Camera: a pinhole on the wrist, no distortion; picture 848 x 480 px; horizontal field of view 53.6 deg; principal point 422.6 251.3 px. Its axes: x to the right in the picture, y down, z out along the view. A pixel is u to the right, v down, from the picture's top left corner.
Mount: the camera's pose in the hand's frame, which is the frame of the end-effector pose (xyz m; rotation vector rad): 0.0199 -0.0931 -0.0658 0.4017 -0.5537 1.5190
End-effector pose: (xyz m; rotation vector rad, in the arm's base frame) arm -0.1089 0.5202 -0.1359 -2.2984 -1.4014 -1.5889
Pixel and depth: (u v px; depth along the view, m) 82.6 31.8 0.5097
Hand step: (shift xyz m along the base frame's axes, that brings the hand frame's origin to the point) -0.1820 0.5209 -0.2801
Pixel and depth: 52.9 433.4 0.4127
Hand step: -0.2083 0.2930 -0.3640
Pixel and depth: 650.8 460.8 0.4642
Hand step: 0.0974 0.2336 -0.3993
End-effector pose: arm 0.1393 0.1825 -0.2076 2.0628 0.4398 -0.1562
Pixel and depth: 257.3 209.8 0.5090
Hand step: -0.1510 -0.0407 -0.5294
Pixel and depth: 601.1 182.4 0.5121
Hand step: -0.0705 -0.2209 -0.4579
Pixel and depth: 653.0 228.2 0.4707
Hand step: -0.0809 -0.2245 -0.4045
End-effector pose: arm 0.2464 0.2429 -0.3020 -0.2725 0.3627 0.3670
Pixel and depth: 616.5 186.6 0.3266
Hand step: 0.1700 -0.1133 0.2583
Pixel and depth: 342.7 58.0 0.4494
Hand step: 0.3099 -0.2315 0.2991
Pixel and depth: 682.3 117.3 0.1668
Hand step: 0.1139 -0.0902 0.1086
